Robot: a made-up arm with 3 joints. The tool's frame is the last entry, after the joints. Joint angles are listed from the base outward. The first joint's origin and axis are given. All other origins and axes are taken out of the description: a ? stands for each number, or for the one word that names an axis. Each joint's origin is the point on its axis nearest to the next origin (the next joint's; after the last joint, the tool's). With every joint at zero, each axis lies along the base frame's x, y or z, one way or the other. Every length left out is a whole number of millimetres.
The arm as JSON. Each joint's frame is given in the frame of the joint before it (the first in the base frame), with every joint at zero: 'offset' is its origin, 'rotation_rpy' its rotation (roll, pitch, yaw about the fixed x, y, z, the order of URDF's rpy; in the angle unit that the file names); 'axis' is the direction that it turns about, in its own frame. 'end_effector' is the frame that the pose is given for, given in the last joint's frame.
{
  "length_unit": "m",
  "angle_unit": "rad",
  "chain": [
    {
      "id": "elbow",
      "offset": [
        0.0,
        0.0,
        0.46
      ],
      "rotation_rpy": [
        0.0,
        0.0,
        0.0
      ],
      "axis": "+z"
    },
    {
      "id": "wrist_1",
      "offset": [
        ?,
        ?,
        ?
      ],
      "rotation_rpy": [
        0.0,
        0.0,
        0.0
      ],
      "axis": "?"
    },
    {
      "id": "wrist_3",
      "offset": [
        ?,
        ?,
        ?
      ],
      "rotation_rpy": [
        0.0,
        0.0,
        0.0
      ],
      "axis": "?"
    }
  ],
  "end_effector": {
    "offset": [
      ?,
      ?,
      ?
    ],
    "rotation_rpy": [
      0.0,
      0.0,
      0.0
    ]
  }
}
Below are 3 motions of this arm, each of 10 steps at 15 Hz.
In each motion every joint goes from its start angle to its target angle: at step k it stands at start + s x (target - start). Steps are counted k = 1, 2, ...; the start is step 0. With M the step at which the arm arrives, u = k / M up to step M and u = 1 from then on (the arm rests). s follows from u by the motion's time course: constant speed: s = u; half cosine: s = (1 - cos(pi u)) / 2; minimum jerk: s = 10 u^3 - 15 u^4 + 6 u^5.
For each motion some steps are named. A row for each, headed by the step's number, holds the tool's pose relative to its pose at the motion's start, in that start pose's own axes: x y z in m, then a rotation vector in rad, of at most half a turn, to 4 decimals.
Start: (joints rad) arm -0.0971 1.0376 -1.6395
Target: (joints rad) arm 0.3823 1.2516 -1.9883
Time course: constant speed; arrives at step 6
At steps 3, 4, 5, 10:
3: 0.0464 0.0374 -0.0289 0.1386 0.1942 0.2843
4: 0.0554 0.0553 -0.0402 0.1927 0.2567 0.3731
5: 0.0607 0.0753 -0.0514 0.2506 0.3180 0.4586
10: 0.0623 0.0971 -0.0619 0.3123 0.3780 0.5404

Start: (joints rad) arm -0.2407 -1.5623 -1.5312
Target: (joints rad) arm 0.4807 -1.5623 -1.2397
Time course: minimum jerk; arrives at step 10
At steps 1, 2, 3, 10:
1: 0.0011 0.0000 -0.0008 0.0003 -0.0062 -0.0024
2: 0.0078 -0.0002 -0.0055 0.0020 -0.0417 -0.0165
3: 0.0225 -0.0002 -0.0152 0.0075 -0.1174 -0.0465
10: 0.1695 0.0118 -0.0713 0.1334 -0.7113 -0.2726

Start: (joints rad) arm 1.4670 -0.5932 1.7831
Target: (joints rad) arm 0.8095 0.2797 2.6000
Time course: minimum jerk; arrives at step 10
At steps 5, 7, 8, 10:
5: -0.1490 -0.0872 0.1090 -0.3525 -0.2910 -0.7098
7: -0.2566 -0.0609 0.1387 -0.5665 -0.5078 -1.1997
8: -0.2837 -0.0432 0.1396 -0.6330 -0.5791 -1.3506
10: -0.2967 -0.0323 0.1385 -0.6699 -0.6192 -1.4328

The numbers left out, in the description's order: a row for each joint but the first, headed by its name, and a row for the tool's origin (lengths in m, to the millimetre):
wrist_1: xyz 0.04 -0.16 0.0, axis +y
wrist_3: xyz 0.08 0.0 -0.27, axis -z
tool: xyz 0.04 -0.32 0.0

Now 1 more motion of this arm.
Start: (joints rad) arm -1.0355 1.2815 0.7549
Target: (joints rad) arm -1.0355 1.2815 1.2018
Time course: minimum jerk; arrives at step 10
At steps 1, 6, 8, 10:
1: -0.0012 -0.0002 0.0000 0.0000 0.0000 -0.0038
6: -0.0980 0.0028 0.0000 0.0000 0.0000 -0.3050
8: -0.1343 0.0116 0.0000 0.0000 0.0000 -0.4210
10: -0.1422 0.0141 0.0000 0.0000 0.0000 -0.4469

